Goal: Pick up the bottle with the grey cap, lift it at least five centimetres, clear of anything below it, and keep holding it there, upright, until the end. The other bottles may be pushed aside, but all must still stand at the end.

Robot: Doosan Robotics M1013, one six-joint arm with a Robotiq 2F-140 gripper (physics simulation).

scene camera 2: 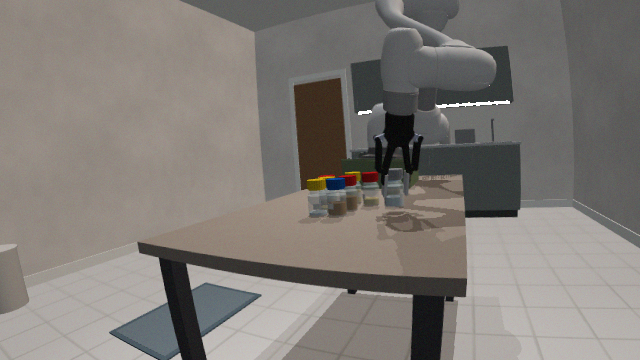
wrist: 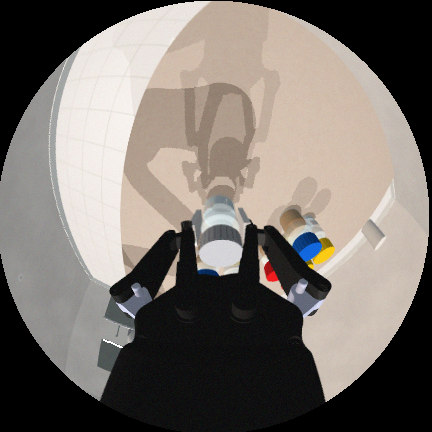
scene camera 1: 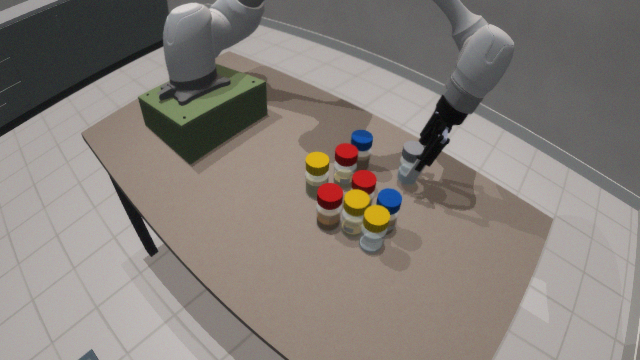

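Seen in the pictures: gripper, between the fingertips: (scene camera 2: 394, 194) (wrist: 219, 216) (scene camera 1: 410, 169); arm's base, origin of its link: (scene camera 2: 383, 159) (scene camera 1: 194, 86).
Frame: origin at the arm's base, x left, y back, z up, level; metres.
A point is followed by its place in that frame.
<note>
The bottle with the grey cap (scene camera 1: 412, 151) @[z 0.003, x 0.227, y -0.647 m] (scene camera 2: 395, 174) @[z -0.010, x 0.256, y -0.665 m] (wrist: 220, 251) @[z 0.003, x 0.246, y -0.646 m] is upright between the fingers of my gripper (scene camera 1: 412, 169) @[z -0.068, x 0.245, y -0.645 m] (scene camera 2: 395, 189) @[z -0.068, x 0.245, y -0.645 m] (wrist: 219, 216) @[z -0.068, x 0.245, y -0.645 m]. The gripper is shut on it, with one finger pad on each side of its clear body. The bottle's base hangs a little above the table (scene camera 1: 240, 185) @[z -0.121, x -0.076, y -0.356 m] (scene camera 2: 280, 240) @[z -0.121, x 0.079, y -0.961 m], by less than its own height, and a shadow lies apart from it in the scene camera 2 view. In the scene camera 1 view, one finger partly covers the bottle's side.
Several other bottles stand upright in a group beside it, among them a blue-capped one (scene camera 1: 361, 141) @[z -0.016, x 0.179, y -0.526 m], a red-capped one (scene camera 1: 346, 156) @[z -0.016, x 0.110, y -0.539 m], a nearer blue-capped one (scene camera 1: 389, 201) @[z -0.016, x 0.075, y -0.698 m] (scene camera 2: 336, 184) @[z -0.029, x 0.099, y -0.714 m] (wrist: 307, 246) @[z -0.016, x 0.107, y -0.699 m] and a yellow-capped one (scene camera 1: 376, 218) @[z -0.016, x 0.019, y -0.708 m]. The green base block (scene camera 1: 230, 120) @[z -0.059, x 0.023, y -0.175 m] carries the arm.
</note>
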